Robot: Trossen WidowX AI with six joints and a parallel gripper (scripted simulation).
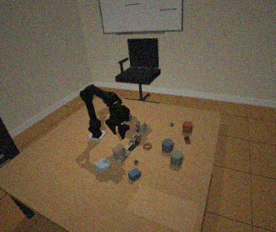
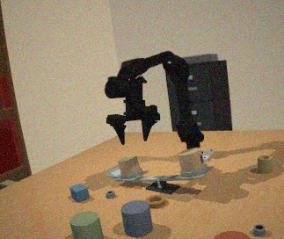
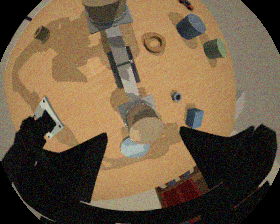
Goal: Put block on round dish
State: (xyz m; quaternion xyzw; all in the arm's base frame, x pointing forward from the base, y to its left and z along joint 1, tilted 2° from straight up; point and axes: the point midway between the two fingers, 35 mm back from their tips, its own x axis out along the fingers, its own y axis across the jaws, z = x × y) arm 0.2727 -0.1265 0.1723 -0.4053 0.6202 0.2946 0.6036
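The tan cup lies 10 mm behind my gripper tip, 50 mm to the right of it and 90 mm below it. Round my gripper tip: balance 40 mm ahead, 100 mm to the left, 120 mm below; then grey-lilac block 30 mm to the right, 110 mm below; then balance beam 40 mm ahead, 100 mm to the left, 110 mm below.
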